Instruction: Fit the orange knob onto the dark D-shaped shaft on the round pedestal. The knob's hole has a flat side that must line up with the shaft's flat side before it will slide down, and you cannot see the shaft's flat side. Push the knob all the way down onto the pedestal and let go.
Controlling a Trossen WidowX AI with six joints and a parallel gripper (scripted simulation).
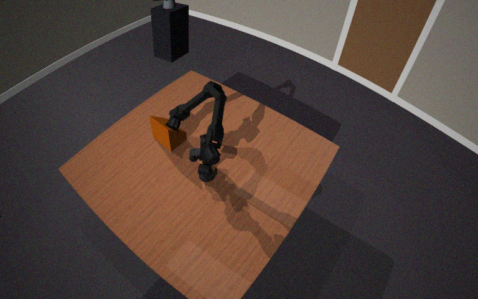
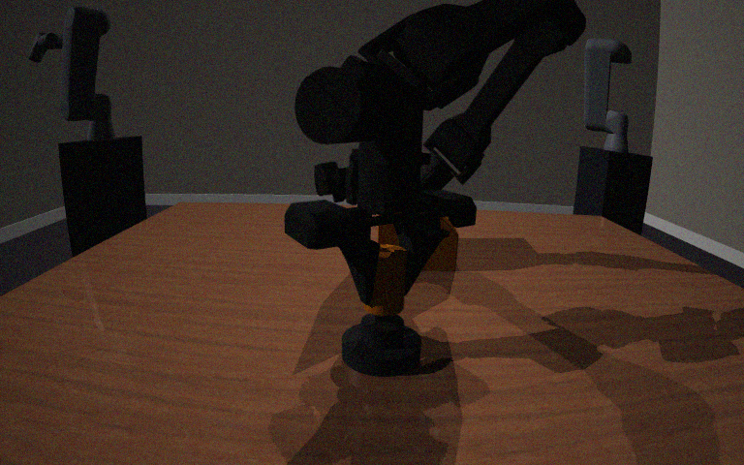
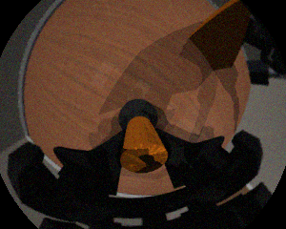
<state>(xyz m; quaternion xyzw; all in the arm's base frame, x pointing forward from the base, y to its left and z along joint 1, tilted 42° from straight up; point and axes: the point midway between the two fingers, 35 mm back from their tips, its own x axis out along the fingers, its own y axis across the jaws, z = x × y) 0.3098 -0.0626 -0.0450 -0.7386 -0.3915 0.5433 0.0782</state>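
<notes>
Now: the dark round pedestal 4 cm below my gripper tip. Also, from my gripper tip: orange knob: 2 cm above.
</notes>
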